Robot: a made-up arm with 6 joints.
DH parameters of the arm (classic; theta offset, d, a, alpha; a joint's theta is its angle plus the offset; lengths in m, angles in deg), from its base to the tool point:
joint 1: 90 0.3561 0.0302 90
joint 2: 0 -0.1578 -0.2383 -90
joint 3: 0 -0.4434 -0.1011 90
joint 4: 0 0.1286 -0.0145 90
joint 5: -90 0.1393 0.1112 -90
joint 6: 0 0.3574 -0.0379 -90
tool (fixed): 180 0.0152 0 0
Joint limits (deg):
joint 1: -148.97..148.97
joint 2: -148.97..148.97
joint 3: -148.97..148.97
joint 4: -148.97..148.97
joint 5: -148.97..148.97
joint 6: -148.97..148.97
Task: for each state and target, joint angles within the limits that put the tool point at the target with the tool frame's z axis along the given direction. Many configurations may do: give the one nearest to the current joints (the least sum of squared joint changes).
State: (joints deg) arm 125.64 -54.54 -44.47 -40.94 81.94 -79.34
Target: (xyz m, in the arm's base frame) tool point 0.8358 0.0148 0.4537 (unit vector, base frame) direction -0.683 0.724 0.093
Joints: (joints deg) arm 87.18 -46.58 -62.39 -8.82 85.35 -45.37
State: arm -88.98 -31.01 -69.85 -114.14 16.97 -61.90
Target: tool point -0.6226 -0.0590 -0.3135 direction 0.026 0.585 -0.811
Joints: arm -85.59 5.00 -27.76 -125.28 57.93 -75.57
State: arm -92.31 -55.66 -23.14 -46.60 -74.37 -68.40
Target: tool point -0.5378 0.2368 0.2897 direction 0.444 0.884 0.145
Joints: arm -86.94 -76.48 -39.33 -4.24 -42.85 -62.11
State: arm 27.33 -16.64 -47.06 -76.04 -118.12 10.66
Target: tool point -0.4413 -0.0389 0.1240 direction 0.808 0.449 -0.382
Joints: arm -10.52 8.20 -63.39 -96.66 -113.23 22.89
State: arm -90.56 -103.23 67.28 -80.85 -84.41 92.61
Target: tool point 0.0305 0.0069 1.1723 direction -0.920 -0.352 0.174
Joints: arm -91.38 -139.04 63.99 -84.80 -46.57 98.64
